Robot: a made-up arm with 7 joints. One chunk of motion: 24 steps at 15 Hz.
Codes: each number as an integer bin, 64 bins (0 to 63) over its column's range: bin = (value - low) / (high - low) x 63, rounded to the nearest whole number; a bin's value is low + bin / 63 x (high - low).
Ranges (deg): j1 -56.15..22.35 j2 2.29..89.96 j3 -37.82..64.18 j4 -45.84..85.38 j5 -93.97..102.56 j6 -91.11..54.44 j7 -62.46..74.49
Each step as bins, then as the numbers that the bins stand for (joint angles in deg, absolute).
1 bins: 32 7 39 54 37 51 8
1 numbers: -16.28 12.03 25.32 66.63 21.45 26.72 -45.07
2 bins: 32 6 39 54 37 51 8
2 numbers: -16.28 10.64 25.32 66.63 21.45 26.72 -45.07
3 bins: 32 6 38 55 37 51 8
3 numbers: -16.28 10.64 23.70 68.72 21.45 26.72 -45.07
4 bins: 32 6 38 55 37 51 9
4 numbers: -16.28 10.64 23.70 68.72 21.45 26.72 -42.90
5 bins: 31 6 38 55 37 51 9
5 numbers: -17.52 10.64 23.70 68.72 21.45 26.72 -42.90
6 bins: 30 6 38 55 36 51 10
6 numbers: -18.77 10.64 23.70 68.72 18.33 26.72 -40.72
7 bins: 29 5 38 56 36 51 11
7 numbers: -20.02 9.25 23.70 70.80 18.33 26.72 -38.55
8 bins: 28 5 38 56 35 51 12
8 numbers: -21.26 9.25 23.70 70.80 15.21 26.72 -36.37
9 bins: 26 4 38 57 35 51 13
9 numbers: -23.75 7.86 23.70 72.88 15.21 26.72 -34.20
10 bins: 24 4 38 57 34 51 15
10 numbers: -26.25 7.86 23.70 72.88 12.09 26.72 -29.85
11 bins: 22 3 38 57 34 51 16
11 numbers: -28.74 6.46 23.70 72.88 12.09 26.72 -27.68
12 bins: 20 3 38 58 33 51 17
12 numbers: -31.23 6.46 23.70 74.97 8.97 26.72 -25.51
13 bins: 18 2 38 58 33 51 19
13 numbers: -33.72 5.07 23.70 74.97 8.97 26.72 -21.16
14 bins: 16 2 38 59 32 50 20
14 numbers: -36.21 5.07 23.70 77.05 5.85 24.41 -18.98
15 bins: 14 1 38 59 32 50 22
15 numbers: -38.71 3.68 23.70 77.05 5.85 24.41 -14.64
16 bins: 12 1 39 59 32 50 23
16 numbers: -41.20 3.68 25.32 77.05 5.85 24.41 -12.46
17 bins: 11 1 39 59 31 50 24
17 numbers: -42.44 3.68 25.32 77.05 2.74 24.41 -10.29
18 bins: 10 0 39 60 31 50 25
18 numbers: -43.69 2.29 25.32 79.13 2.74 24.41 -8.11
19 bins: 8 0 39 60 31 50 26
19 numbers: -46.18 2.29 25.32 79.13 2.74 24.41 -5.94
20 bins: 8 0 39 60 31 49 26
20 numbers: -46.18 2.29 25.32 79.13 2.74 22.10 -5.94
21 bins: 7 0 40 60 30 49 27
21 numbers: -47.43 2.29 26.94 79.13 -0.38 22.10 -3.77
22 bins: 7 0 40 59 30 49 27
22 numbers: -47.43 2.29 26.94 77.05 -0.38 22.10 -3.77
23 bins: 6 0 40 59 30 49 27
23 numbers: -48.67 2.29 26.94 77.05 -0.38 22.10 -3.77
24 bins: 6 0 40 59 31 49 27
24 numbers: -48.67 2.29 26.94 77.05 2.74 22.10 -3.77
